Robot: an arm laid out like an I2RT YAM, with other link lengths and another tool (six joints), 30 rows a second.
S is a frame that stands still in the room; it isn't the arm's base.
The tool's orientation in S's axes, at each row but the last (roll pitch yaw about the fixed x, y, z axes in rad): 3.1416 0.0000 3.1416; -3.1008 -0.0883 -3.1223; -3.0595 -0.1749 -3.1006; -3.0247 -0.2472 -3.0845; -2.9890 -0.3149 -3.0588
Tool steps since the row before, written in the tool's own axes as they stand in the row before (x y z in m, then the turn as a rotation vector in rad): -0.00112 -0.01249 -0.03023 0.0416 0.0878 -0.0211; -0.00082 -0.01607 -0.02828 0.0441 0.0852 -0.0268; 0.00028 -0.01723 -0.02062 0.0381 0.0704 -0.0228; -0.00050 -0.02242 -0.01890 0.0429 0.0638 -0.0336; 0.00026 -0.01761 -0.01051 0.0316 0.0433 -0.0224
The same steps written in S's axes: 0.00112 -0.01249 0.03023 -0.0416 0.0878 0.0211; 0.00365 -0.01484 0.02873 -0.0435 0.0854 0.0271; 0.00418 -0.01532 0.02168 -0.0375 0.0706 0.0233; 0.00685 -0.01970 0.02061 -0.0390 0.0652 0.0356; 0.00509 -0.01544 0.01250 -0.0290 0.0440 0.0246
